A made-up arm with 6 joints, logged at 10 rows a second.
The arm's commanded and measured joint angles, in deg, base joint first. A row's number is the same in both.
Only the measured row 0 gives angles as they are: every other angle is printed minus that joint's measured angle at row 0.
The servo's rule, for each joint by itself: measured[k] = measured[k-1] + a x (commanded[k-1-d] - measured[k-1]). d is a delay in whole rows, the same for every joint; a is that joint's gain. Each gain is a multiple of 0.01, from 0.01 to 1. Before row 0 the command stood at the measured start. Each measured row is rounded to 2 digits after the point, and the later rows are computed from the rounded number. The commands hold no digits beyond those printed.
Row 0, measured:
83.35 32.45 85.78 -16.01 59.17 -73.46
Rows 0 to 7, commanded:
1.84 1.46 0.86 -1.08 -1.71 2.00
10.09 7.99 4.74 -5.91 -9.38 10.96
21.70 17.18 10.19 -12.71 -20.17 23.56
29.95 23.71 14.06 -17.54 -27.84 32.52
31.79 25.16 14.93 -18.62 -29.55 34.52
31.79 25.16 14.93 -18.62 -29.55 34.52
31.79 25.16 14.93 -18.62 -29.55 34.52
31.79 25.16 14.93 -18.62 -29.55 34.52
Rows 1 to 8, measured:
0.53 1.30 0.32 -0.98 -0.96 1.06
3.30 7.25 1.96 -5.47 -5.68 6.31
8.64 16.09 5.01 -12.06 -13.79 15.45
14.82 22.87 8.36 -17.05 -21.66 24.50
19.74 24.91 10.79 -18.48 -26.08 29.81
23.23 25.13 12.32 -18.61 -28.02 32.31
25.71 25.16 13.29 -18.62 -28.88 33.48
27.47 25.16 13.90 -18.62 -29.26 34.03
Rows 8 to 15, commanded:
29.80 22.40 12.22 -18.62 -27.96 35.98
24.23 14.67 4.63 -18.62 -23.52 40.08
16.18 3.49 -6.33 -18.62 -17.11 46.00
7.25 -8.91 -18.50 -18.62 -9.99 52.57
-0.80 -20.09 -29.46 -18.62 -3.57 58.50
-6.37 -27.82 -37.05 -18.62 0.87 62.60
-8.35 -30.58 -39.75 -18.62 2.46 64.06
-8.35 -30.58 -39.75 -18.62 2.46 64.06
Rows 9 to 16, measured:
28.15 22.70 13.28 -18.62 -28.53 35.06
27.01 15.55 10.08 -18.62 -25.72 37.72
23.87 4.82 4.01 -18.62 -20.90 42.11
19.05 -7.40 -4.32 -18.62 -14.79 47.65
13.29 -18.69 -13.62 -18.62 -8.51 53.40
7.59 -26.82 -22.29 -18.62 -3.26 58.28
2.97 -30.17 -28.75 -18.62 -0.06 61.34
-0.31 -30.53 -32.82 -18.62 1.35 62.78

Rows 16 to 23, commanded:
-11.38 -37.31 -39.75 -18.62 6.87 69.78
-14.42 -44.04 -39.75 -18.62 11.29 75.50
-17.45 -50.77 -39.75 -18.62 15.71 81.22
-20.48 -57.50 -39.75 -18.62 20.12 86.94
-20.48 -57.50 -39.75 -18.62 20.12 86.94
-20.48 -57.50 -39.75 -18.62 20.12 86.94
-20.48 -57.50 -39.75 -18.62 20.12 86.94
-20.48 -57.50 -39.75 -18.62 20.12 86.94
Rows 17 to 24, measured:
-3.52 -36.56 -35.38 -18.62 4.44 66.49
-6.68 -43.22 -37.00 -18.62 8.28 71.27
-9.80 -49.94 -38.02 -18.62 12.44 76.54
-12.90 -56.67 -38.66 -18.62 16.74 82.05
-15.10 -57.41 -39.06 -18.62 18.63 84.64
-16.66 -57.49 -39.32 -18.62 19.46 85.86
-17.77 -57.50 -39.48 -18.62 19.83 86.43
-18.56 -57.50 -39.58 -18.62 19.99 86.70

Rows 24 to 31, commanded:
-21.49 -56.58 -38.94 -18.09 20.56 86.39
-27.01 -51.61 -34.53 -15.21 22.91 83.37
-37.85 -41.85 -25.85 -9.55 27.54 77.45
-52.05 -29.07 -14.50 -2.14 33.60 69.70
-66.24 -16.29 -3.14 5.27 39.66 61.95
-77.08 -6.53 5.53 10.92 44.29 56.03
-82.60 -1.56 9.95 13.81 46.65 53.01
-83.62 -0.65 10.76 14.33 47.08 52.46
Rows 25 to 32, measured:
-19.41 -56.68 -39.34 -18.14 20.31 86.54
-21.61 -52.17 -37.56 -15.47 21.77 84.86
-26.32 -42.99 -33.23 -10.08 25.00 80.93
-33.78 -30.60 -26.30 -2.85 29.82 74.98
-43.19 -17.86 -17.73 4.54 35.33 68.07
-53.02 -7.78 -9.12 10.35 40.35 61.69
-61.60 -2.24 -2.06 13.50 43.88 57.09
-67.99 -0.82 2.68 14.26 45.67 54.64

